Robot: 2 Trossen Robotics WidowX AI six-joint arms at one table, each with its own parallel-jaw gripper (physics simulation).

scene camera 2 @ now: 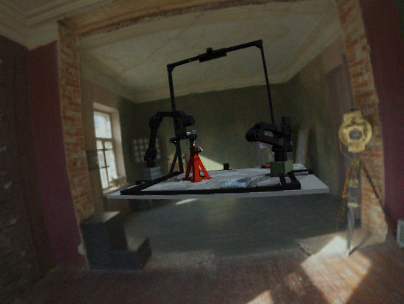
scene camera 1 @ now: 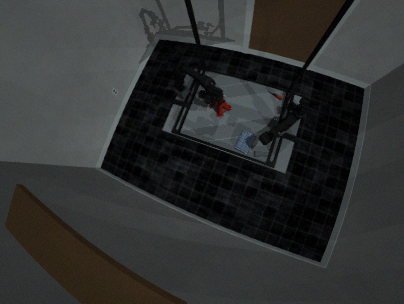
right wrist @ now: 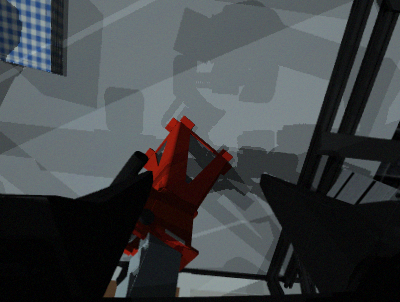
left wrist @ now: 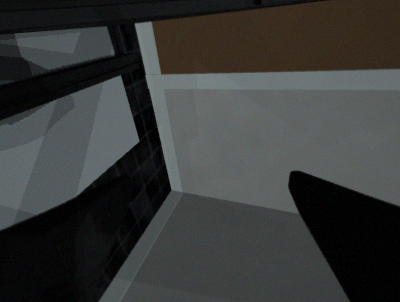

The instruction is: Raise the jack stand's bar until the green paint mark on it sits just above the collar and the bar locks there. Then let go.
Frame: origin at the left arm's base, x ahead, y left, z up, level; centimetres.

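Seen in the pictures: left gripper, fingertip midpoint: point(left wrist: 210, 180); right gripper, fingertip midpoint: point(scene camera 2: 185, 150) point(right wrist: 207, 177); left arm's base, link origin: point(scene camera 2: 281, 161); right arm's base, link origin: point(scene camera 2: 151, 167) point(scene camera 1: 180, 88).
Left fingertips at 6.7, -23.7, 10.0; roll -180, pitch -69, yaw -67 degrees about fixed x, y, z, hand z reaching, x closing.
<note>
Offsets run from my left fingertips to a thing's middle, as dx, dy, dz. "pt": to the spot under its first point.
The red jack stand point(scene camera 1: 223, 108) point(scene camera 2: 196, 169) point(right wrist: 172, 195) stands upright on the table. Its grey bar {+44.5, +51.4, +2.9} point(right wrist: 154, 265) points up toward the right wrist camera, between the rear parts of the fingers. A dark lever {pt +38.2, +54.6, +1.9} point(right wrist: 131, 169) shows beside the stand, partly behind a finger. The green mark cannot be made out, and the bar's height against the collar is unclear. My right gripper point(right wrist: 207, 177) is open and empty, close around the bar's top without gripping it. My left gripper point(scene camera 1: 265, 139) point(scene camera 2: 250, 135) point(left wrist: 210, 180) is open and empty, away from the stand at the picture's right.
A blue checkered block or folded cloth {+2.7, +54.3, -17.4} point(scene camera 1: 244, 142) point(scene camera 2: 236, 183) point(right wrist: 30, 35) lies on the table between the stand and the left arm. An orange-red tool {+22.1, +3.0, -17.3} point(scene camera 1: 277, 96) point(scene camera 2: 266, 166) lies near the back edge. Black frame posts point(scene camera 2: 171, 95) point(scene camera 2: 267, 80) rise from the table.
</note>
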